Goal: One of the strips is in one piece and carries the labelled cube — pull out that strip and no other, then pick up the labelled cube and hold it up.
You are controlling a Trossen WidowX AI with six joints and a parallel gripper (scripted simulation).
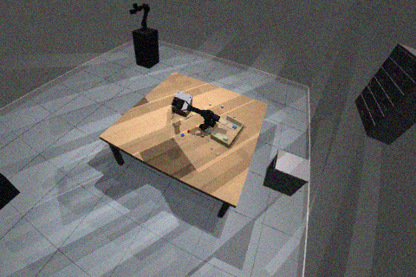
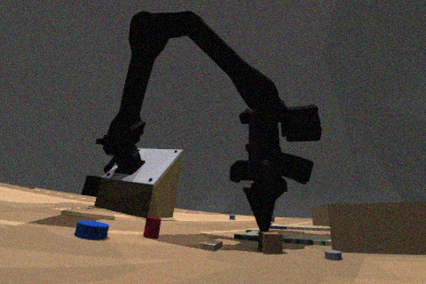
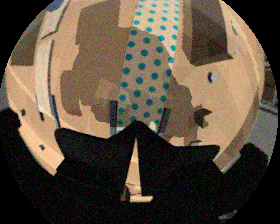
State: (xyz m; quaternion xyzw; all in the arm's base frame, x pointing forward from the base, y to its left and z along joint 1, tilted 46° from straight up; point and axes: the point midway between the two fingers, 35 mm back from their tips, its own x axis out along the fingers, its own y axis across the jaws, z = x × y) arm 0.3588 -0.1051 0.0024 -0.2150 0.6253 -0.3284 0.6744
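The thin strip lies 100 mm ahead of my gripper tip and 20 mm to the right of it. Round my gripper tip: red cylinder 130 mm behind, 120 mm to the right; grey disc 70 mm ahead, 110 mm to the right; brown block 10 mm ahead, 100 mm to the right.
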